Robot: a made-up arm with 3 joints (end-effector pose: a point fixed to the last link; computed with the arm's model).
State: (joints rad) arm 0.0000 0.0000 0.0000
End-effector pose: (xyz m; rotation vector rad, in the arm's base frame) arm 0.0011 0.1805 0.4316 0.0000 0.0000 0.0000
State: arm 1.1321 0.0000 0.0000
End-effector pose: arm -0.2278 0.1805 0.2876 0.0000 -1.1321 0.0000
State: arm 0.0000 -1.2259 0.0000
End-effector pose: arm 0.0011 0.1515 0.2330 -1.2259 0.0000 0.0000
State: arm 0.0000 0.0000 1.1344
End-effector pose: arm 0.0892 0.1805 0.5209 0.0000 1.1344 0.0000
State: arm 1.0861 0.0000 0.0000
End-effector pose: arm -0.2226 0.1805 0.2979 0.0000 -1.0861 0.0000
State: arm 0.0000 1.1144 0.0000
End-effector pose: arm 0.0011 0.0228 0.5273 1.1144 0.0000 0.0000
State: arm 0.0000 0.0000 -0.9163
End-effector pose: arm 0.0263 0.1805 0.3315 0.0000 -0.9163 0.0000
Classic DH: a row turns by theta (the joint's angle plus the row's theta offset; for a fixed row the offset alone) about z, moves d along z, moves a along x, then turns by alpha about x. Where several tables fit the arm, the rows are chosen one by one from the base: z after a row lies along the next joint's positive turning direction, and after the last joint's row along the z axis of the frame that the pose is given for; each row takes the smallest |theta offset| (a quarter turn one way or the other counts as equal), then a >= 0, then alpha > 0; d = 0 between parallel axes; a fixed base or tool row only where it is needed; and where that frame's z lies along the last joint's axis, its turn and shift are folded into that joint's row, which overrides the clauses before.
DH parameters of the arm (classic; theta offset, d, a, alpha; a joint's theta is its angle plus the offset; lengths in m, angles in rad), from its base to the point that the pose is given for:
base (fixed): 0 0.1795 0 1.5708
joint 1: 1.5708 -0.0248 0.1734 1.5708
joint 2: 0 0.1152 0.0542 1.5708
joint 3: -1.5708 0.1557 0.1141 -1.5708
tool (fixed): 3.1416 0.0245 0 0

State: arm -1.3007 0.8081 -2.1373
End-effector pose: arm 0.2804 0.1723 0.0955 -0.1227 -0.7895 -0.8219
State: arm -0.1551 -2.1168 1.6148
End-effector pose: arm 0.1358 0.0868 0.1113 -1.7153 1.0019 -1.5346
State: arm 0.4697 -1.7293 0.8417
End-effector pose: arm 0.0535 0.1539 0.2011 -1.3768 0.2740 -1.0591
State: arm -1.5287 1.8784 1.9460
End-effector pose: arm 0.2833 -0.1666 0.0115 -2.3369 -1.7233 -0.4948
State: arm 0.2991 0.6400 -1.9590
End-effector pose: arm 0.0655 0.1859 0.4275 0.5356 -2.1650 -0.5856
